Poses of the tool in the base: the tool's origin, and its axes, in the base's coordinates. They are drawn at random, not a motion.
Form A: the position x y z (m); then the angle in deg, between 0 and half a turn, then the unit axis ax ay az.
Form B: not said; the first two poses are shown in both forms.
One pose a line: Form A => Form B
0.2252 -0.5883 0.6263 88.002 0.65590 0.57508 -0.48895 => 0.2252 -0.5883 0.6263 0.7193 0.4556 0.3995 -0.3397
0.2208 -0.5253 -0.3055 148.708 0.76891 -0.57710 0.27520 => 0.2208 -0.5253 -0.3055 0.2697 0.7404 -0.5557 0.2650
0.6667 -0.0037 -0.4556 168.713 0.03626 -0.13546 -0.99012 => 0.6667 -0.0037 -0.4556 0.0983 0.0361 -0.1348 -0.9853
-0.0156 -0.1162 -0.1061 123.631 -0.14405 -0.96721 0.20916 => -0.0156 -0.1162 -0.1061 0.4723 -0.1270 -0.8525 0.1844
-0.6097 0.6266 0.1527 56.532 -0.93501 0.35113 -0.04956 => -0.6097 0.6266 0.1527 0.8808 -0.4428 0.1663 -0.0235
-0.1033 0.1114 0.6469 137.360 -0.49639 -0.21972 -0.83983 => -0.1033 0.1114 0.6469 0.3636 -0.4624 -0.2047 -0.7824
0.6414 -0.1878 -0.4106 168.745 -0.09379 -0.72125 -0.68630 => 0.6414 -0.1878 -0.4106 0.0981 -0.0933 -0.7178 -0.6830
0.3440 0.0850 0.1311 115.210 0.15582 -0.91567 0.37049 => 0.3440 0.0850 0.1311 0.5358 0.1316 -0.7732 0.3128
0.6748 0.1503 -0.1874 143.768 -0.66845 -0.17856 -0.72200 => 0.6748 0.1503 -0.1874 0.3109 -0.6353 -0.1697 -0.6862
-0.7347 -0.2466 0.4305 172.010 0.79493 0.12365 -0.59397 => -0.7347 -0.2466 0.4305 0.0697 0.7930 0.1233 -0.5925
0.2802 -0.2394 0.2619 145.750 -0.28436 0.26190 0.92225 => 0.2802 -0.2394 0.2619 0.2945 -0.2718 0.2503 0.8814
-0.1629 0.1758 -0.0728 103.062 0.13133 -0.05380 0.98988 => -0.1629 0.1758 -0.0728 0.6221 0.1028 -0.0421 0.7750
